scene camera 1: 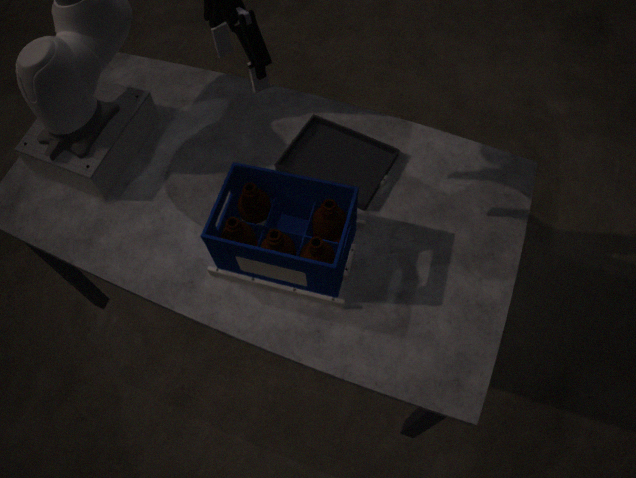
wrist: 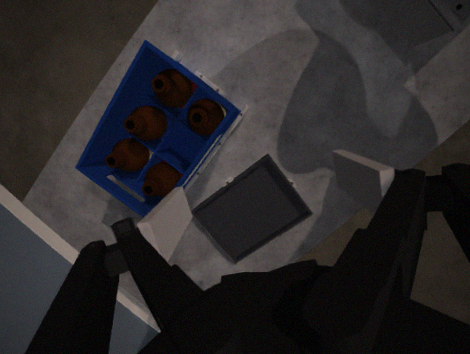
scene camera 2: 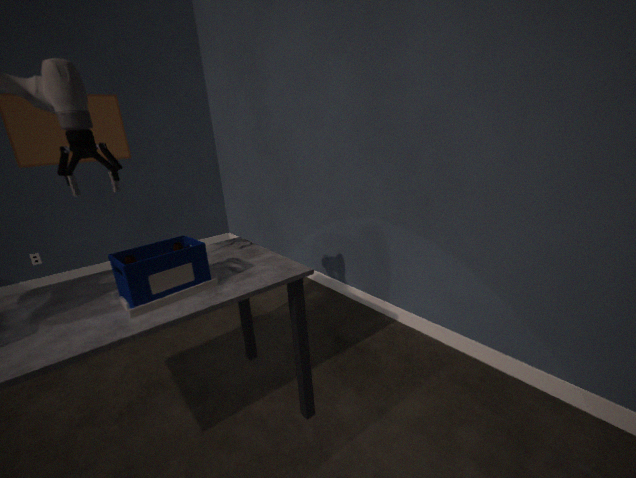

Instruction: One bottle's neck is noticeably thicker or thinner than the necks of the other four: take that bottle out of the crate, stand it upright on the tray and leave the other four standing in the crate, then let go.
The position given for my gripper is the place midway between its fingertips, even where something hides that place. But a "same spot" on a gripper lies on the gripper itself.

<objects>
my gripper: scene camera 1 242,70; wrist; scene camera 2
same spot on my gripper: [scene camera 2: 63,170] = [wrist: 453,213]
</objects>
